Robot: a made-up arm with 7 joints.
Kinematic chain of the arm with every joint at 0, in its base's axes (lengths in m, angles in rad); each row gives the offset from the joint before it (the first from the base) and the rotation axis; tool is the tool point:
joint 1: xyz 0 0 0.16 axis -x
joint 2: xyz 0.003 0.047 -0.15 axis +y
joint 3: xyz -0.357 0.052 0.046 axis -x
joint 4: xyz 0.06 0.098 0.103 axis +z
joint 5: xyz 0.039 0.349 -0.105 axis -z
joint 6: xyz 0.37 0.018 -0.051 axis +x
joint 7: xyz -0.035 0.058 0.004 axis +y
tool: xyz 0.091 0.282 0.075
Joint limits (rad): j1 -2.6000..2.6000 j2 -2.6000..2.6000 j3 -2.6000..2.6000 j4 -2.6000..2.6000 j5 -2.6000..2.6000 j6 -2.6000..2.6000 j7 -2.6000..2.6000
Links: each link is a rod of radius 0.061 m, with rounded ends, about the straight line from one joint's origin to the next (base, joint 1, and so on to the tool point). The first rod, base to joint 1, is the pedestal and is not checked.
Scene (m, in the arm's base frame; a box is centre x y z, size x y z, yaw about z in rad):
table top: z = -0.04
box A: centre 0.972 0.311 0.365 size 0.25 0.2 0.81 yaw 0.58
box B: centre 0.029 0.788 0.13 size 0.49 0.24 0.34 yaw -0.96
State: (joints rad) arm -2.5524 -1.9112 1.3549 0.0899 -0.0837 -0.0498 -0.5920
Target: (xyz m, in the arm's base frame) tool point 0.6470 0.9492 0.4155
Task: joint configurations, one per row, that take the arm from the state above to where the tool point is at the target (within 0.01 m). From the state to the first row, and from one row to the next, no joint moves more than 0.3 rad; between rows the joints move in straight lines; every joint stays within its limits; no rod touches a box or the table.
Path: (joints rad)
1: -2.5643 -1.6576 1.2625 0.2952 -0.1537 -0.3329 -0.3310
2: -2.5762 -1.4040 1.1700 0.5005 -0.2237 -0.6159 -0.0700
3: -2.5881 -1.1504 1.0776 0.7058 -0.2937 -0.8990 0.1910
4: -2.6000 -0.8968 0.9852 0.9111 -0.3636 -1.1820 0.4520
5: -2.4610 -1.0145 1.2080 0.8493 -0.3897 -0.9579 0.1960
6: -2.3219 -1.1322 1.4307 0.7874 -0.4157 -0.7339 -0.0599
7: -2.1829 -1.2499 1.6535 0.7256 -0.4418 -0.5098 -0.3159
8: -2.0438 -1.3676 1.8762 0.6637 -0.4678 -0.2857 -0.5718

